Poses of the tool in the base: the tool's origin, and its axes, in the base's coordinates. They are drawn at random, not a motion.
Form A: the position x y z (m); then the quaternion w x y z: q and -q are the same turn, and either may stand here.
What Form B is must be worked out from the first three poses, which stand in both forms.
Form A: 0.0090, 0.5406, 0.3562, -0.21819, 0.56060, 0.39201, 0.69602
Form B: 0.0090, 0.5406, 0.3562; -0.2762, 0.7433, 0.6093; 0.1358, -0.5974, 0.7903; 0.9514, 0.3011, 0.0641
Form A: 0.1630, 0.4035, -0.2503, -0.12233, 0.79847, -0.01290, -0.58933
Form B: 0.1630, 0.4035, -0.2503; 0.3050, -0.1648, -0.9380; 0.1236, -0.9697, 0.2106; -0.9443, -0.1801, -0.2754
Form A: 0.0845, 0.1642, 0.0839, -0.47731, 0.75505, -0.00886, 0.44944
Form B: 0.0845, 0.1642, 0.0839; 0.5959, 0.4157, 0.6872; -0.4424, -0.5442, 0.7128; 0.6702, -0.7287, -0.1404
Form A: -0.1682, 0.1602, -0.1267, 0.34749, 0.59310, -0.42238, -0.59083
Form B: -0.1682, 0.1602, -0.1267; -0.0550, -0.0904, -0.9944; -0.9116, -0.4017, 0.0869; -0.4073, 0.9113, -0.0603
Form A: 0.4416, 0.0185, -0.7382, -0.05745, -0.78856, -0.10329, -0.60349
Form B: 0.4416, 0.0185, -0.7382; 0.2503, 0.0936, 0.9636; 0.2322, -0.9721, 0.0341; 0.9399, 0.2153, -0.2650
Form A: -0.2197, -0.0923, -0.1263, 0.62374, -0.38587, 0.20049, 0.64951
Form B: -0.2197, -0.0923, -0.1263; 0.0759, -0.9650, -0.2511; 0.6555, -0.1415, 0.7418; -0.7514, -0.2209, 0.6218
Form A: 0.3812, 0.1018, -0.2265, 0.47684, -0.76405, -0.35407, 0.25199
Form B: 0.3812, 0.1018, -0.2265; 0.6223, 0.3007, -0.7227; 0.7814, -0.2945, 0.5502; -0.0474, -0.9071, -0.4183
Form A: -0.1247, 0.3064, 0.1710, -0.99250, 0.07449, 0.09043, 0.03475
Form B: -0.1247, 0.3064, 0.1710; 0.9812, 0.0825, -0.1743; -0.0555, 0.9865, 0.1541; 0.1847, -0.1416, 0.9725
